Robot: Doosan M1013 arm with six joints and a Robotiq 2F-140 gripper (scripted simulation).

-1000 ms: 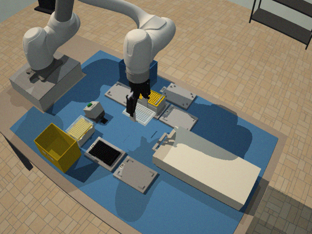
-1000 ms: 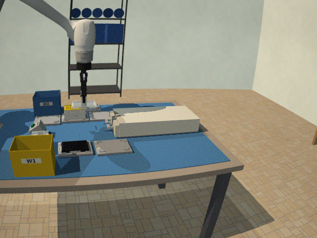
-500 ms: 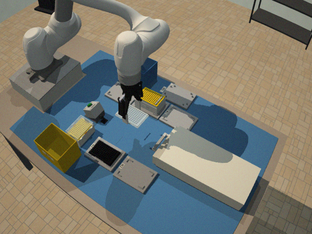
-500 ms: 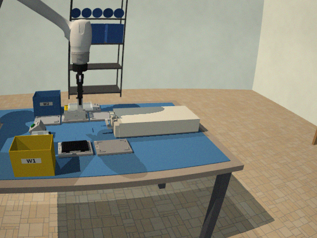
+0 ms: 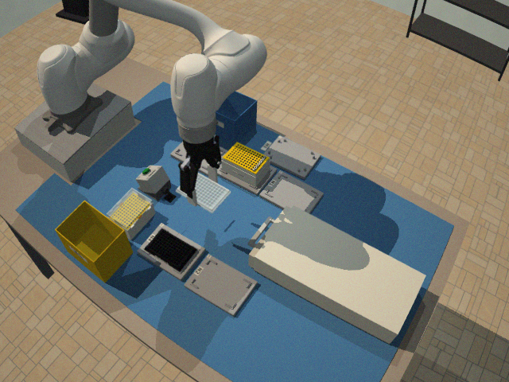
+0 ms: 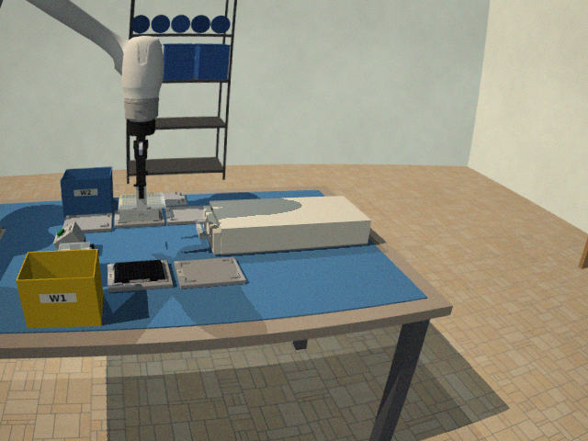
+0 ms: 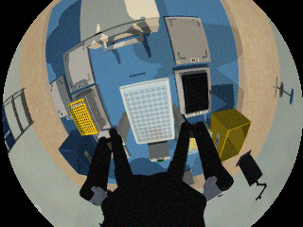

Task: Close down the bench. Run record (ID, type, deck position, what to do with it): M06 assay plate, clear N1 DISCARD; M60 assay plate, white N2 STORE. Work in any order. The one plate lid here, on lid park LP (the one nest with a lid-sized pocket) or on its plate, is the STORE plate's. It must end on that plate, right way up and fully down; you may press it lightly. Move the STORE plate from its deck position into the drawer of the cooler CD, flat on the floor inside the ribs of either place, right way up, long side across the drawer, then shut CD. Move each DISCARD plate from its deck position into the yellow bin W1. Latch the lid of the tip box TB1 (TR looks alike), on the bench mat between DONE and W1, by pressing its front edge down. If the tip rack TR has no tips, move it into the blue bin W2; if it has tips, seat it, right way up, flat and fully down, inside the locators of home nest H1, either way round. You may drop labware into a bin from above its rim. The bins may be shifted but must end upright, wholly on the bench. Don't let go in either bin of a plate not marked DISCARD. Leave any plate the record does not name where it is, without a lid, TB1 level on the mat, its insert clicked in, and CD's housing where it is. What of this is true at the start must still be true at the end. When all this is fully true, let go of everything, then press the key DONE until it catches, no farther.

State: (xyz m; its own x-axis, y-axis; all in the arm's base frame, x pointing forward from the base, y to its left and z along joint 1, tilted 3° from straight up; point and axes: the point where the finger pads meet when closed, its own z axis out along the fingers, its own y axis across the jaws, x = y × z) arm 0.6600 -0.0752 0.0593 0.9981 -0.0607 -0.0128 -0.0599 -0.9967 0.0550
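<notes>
My hand is 21 cm past the yellow bin W1, 27 cm to the left of it and 13 cm above it. Round my hand: tip rack TR: 1 cm behind, 22 cm to the left, 11 cm below; clear plate: 2 cm below; black plate: 3 cm behind, 15 cm to the right, 15 cm below.
</notes>
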